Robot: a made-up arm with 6 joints. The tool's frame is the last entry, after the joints. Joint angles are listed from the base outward. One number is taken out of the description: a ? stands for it. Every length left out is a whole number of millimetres.
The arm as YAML. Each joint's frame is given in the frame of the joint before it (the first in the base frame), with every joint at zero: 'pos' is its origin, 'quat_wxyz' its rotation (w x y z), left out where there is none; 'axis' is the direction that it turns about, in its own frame. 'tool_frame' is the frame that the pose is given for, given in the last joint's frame.
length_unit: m
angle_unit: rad
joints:
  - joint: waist
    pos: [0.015, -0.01, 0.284]
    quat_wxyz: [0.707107, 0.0, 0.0, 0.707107]
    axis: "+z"
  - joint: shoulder
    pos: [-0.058, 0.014, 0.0]
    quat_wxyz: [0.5, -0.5, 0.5, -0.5]
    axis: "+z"
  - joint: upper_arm
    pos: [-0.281, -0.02, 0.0]
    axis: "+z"
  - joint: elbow
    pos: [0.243, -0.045, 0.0]
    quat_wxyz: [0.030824, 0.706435, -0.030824, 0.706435]
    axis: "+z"
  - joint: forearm
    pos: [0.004, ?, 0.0]
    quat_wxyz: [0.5, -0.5, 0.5, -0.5]
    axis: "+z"
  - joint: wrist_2
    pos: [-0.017, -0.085, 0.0]
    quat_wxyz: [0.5, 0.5, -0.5, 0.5]
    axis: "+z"
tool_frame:
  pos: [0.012, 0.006, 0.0]
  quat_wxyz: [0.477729, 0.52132, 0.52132, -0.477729]
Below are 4 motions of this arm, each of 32 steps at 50 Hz.
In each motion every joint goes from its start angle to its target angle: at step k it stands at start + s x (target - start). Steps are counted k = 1, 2, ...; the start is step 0. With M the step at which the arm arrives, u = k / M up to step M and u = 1 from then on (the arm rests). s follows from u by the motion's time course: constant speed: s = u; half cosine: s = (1 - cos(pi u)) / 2; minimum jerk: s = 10 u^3 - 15 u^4 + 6 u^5.
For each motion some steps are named. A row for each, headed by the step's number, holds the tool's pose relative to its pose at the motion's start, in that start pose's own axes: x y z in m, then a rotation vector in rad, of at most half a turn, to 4 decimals.
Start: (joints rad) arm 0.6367 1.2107 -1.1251 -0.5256 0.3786 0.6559
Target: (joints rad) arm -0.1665 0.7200 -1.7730 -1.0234 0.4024 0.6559
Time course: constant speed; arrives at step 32
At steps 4, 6, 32:
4: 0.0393 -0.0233 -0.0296 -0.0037 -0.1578 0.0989
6: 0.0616 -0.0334 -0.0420 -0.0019 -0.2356 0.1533
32: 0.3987 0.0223 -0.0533 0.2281 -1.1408 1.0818

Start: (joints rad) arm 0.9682 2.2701 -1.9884 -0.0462 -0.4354 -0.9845
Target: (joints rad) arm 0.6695 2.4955 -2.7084 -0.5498 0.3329 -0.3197
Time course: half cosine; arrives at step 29
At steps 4, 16, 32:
4: -0.0025 -0.0046 0.0035 -0.0050 0.0119 -0.0086
16: -0.0160 -0.0646 0.0551 -0.0599 0.2494 -0.0285
32: -0.0033 -0.1201 0.1053 -0.1312 0.5249 0.0984

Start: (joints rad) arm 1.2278 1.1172 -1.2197 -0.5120 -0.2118 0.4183
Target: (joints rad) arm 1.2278 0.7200 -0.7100 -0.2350 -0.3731 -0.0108
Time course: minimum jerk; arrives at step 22
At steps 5, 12, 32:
5: 0.0090 0.0005 0.0025 0.0120 -0.0049 -0.0004
12: 0.0640 0.0031 0.0247 0.0866 -0.0371 0.0119
32: 0.1070 0.0041 0.0516 0.1492 -0.0620 0.0414

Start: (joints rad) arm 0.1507 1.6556 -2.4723 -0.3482 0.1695 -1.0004
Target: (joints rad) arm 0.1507 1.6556 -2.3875 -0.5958 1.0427 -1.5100
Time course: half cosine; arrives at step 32
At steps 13, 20, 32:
13: -0.0021 0.0330 0.0198 0.2909 0.1715 -0.2679
20: 0.0056 0.0590 0.0414 0.5554 0.3072 -0.5429
32: 0.0198 0.0766 0.0611 0.7777 0.4091 -0.8155

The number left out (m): 0.023
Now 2 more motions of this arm.
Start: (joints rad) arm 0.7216 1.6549 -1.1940 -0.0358 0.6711 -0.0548
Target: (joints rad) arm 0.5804 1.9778 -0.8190 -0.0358 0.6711 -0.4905
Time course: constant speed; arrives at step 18
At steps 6, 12, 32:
6: -0.0648 -0.0099 0.0399 0.1076 0.2337 -0.0082
12: -0.1160 -0.0174 0.0915 0.2107 0.4617 -0.0608
32: -0.1517 -0.0209 0.1506 0.3063 0.6779 -0.1574

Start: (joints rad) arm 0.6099 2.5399 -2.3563 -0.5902 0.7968 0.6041
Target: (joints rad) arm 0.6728 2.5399 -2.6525 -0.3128 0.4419 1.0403
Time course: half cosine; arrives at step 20
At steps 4, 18, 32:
4: 0.0089 0.0036 -0.0089 -0.0633 -0.0430 -0.0501
18: 0.1080 0.0188 -0.0771 -0.6271 -0.3642 -0.5957
32: 0.1111 0.0187 -0.0786 -0.6420 -0.3709 -0.6130

